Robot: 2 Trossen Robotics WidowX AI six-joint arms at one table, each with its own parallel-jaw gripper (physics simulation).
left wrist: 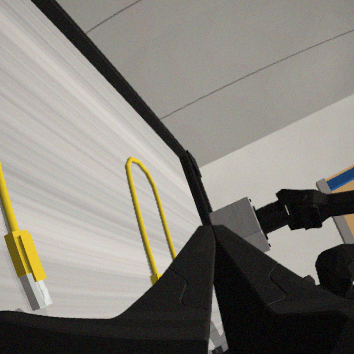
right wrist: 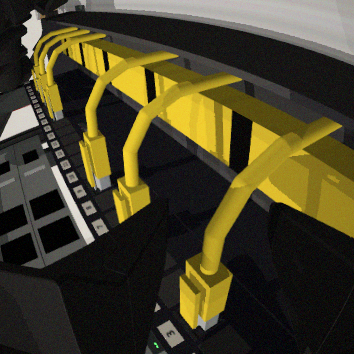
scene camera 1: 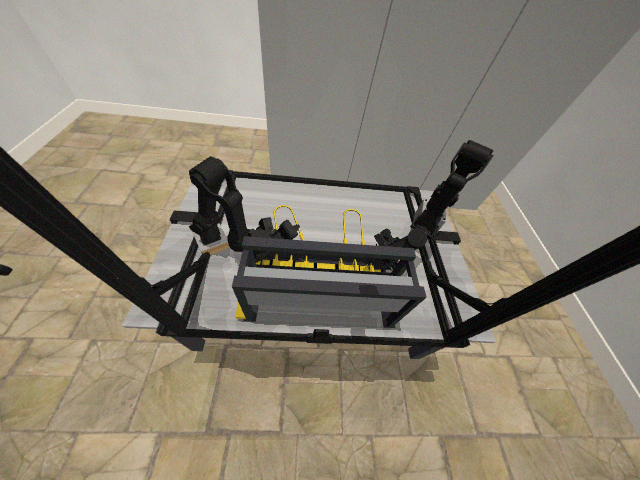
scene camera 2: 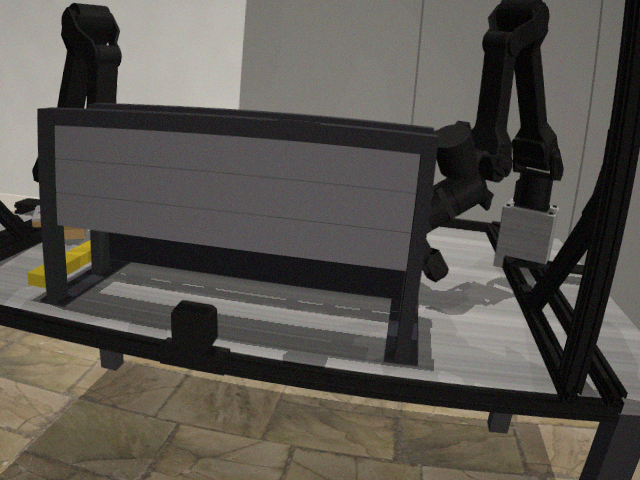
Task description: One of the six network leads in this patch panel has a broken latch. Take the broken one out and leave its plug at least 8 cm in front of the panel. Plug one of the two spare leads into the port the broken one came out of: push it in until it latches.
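Frame: origin at the left arm's base, x ahead, y left, z up, level; millimetres.
Where they show: left gripper, fingertip midpoint: (left wrist: 209, 236) (scene camera 1: 299, 225); right gripper, fingertip midpoint: (right wrist: 219, 212) (scene camera 1: 366, 266); left arm's base, link origin: (scene camera 1: 210, 236); right arm's base, link origin: (left wrist: 259, 222) (scene camera 2: 532, 206).
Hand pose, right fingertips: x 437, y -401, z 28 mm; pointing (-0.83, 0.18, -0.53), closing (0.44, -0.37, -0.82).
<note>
Each offset is from my right fingertips to the top centre of the thing. "spot": to the spot under its first point.
Six yellow leads stand in the patch panel (right wrist: 100, 227) in the right wrist view. The nearest plug @(spot: dx +9, dy -17, dz +18 mm) (right wrist: 206, 287) is beside the label 3, and its cable arches to the back right. The second plug @(spot: dx -36, dy +10, dz +16 mm) (right wrist: 134, 197) is partly behind a finger, and the third plug @(spot: dx -85, dy +30, dz +17 mm) (right wrist: 96, 160) is farther along. I cannot tell which latch is broken. My right gripper (right wrist: 219, 212) is open, its fingers on either side of the nearest lead, apart from it. My left gripper (left wrist: 209, 236) is shut and empty. One spare lead @(spot: dx -115, dy +270, dz -58 mm) (scene camera 1: 301, 234) (left wrist: 25, 255) and another spare lead (scene camera 1: 353, 209) (left wrist: 131, 159) lie on the table.
A dark rack frame @(dx -170, dy +25, dz +191 mm) (scene camera 1: 330, 248) (scene camera 2: 237, 119) surrounds the panel. A yellow bar (right wrist: 200, 117) runs behind the leads in the right wrist view. A yellow block @(spot: dx -445, dy +54, dz -33 mm) (scene camera 2: 41, 276) (scene camera 1: 240, 312) lies by the rack's left leg. Black rails edge the table.
</note>
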